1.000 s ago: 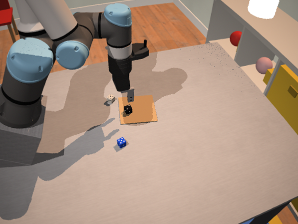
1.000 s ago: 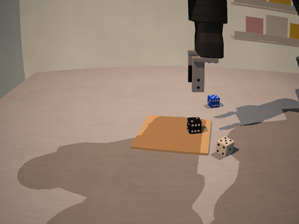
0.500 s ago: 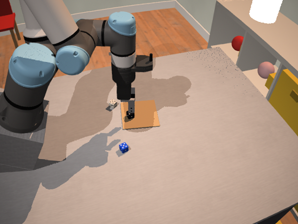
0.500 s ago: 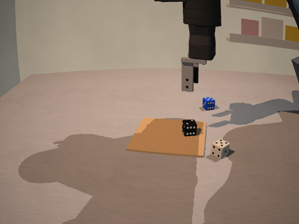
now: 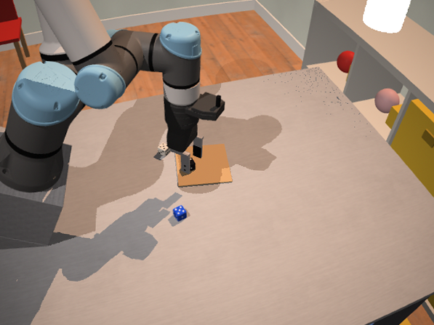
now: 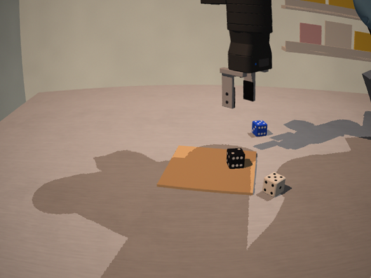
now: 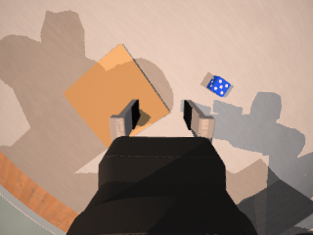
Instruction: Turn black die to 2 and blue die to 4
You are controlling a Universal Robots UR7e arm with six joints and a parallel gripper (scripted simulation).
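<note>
My gripper is now 60 mm past the blue die, 80 mm to the left of it and 90 mm above it. The rest, counted from my hand: white die 40 mm behind, 140 mm to the left, 90 mm below; then black die 10 mm ahead, 60 mm to the left, 90 mm below; then orange mat 50 mm ahead, 70 mm to the left, 100 mm below.
</note>
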